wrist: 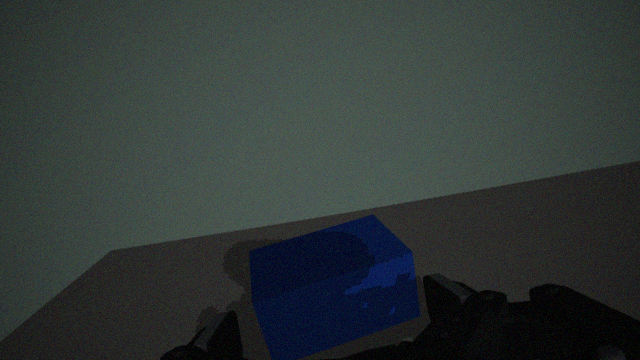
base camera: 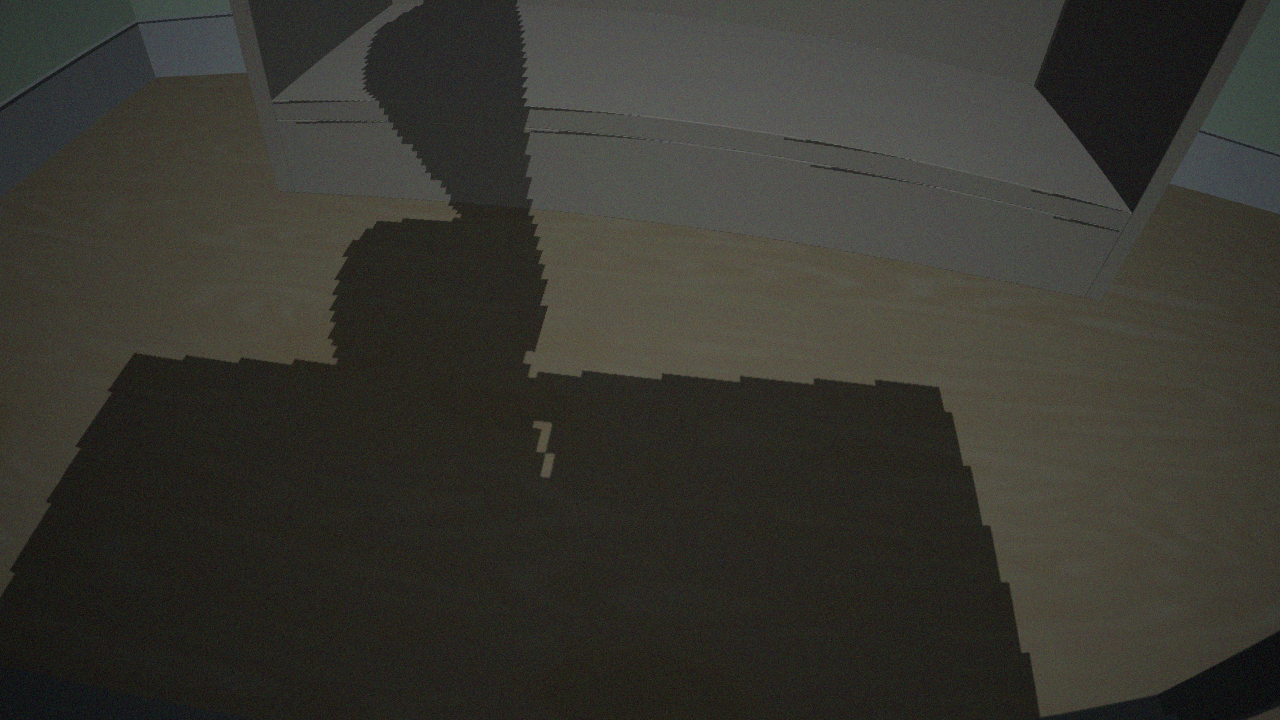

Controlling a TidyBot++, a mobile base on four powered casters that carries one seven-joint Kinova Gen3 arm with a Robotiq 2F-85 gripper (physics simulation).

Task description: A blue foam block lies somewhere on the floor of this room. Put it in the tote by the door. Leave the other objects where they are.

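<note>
A blue foam block sits on a dim brownish surface in the lower middle of the wrist view, with shadow over much of it. My gripper is open, one dark finger at the lower left of the block and the other at its right. The fingers appear in front of the block, with a gap showing on each side; how far they are from it in depth is hard to tell. The gripper does not show in the base view, nor does the block. The tote does not show in either view.
A large pale grey unit with an open, dark-sided recess stands across the top of the base view. Walls with baseboards flank it. A jagged dark shadow lies on the wooden floor. In the wrist view, a grey-green expanse rises behind the block.
</note>
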